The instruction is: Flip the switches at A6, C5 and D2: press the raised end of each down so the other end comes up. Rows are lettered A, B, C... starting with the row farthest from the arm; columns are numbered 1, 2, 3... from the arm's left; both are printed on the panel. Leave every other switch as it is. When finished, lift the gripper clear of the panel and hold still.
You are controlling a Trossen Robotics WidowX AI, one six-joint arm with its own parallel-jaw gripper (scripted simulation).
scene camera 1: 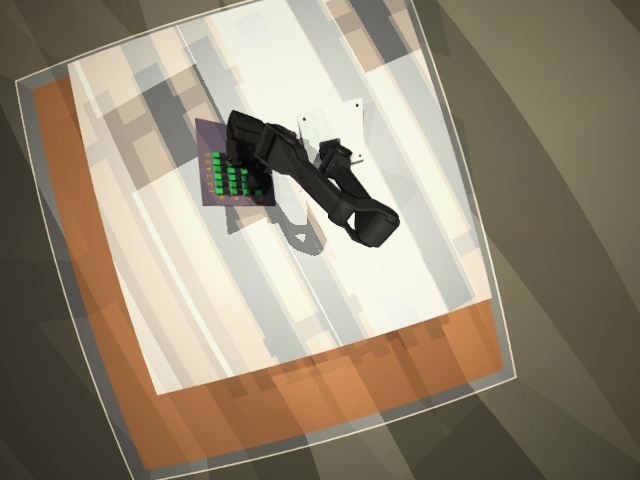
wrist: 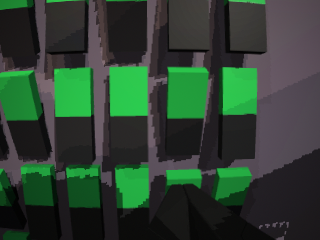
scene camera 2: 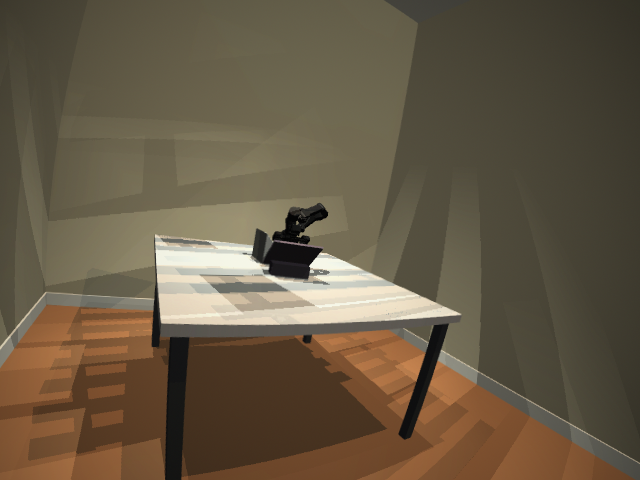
Labels:
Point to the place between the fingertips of the gripper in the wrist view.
181, 194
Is the gripper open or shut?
Shut.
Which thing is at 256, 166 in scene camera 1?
The gripper.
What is the gripper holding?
Nothing.

